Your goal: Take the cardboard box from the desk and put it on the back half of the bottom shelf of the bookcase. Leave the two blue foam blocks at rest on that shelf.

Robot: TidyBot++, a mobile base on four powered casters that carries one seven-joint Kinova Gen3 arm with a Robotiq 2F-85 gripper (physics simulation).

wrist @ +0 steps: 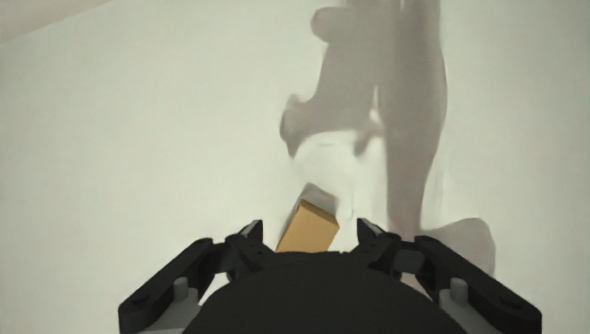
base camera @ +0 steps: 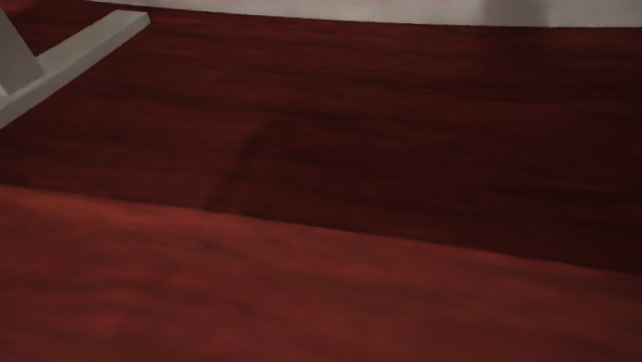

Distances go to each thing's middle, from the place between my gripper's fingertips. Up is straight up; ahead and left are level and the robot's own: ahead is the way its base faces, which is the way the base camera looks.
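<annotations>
My hand, counting from the tan cardboard box [wrist: 311,229], is 100 mm above it, 20 mm to the right of it and 50 mm past it now.
</annotations>
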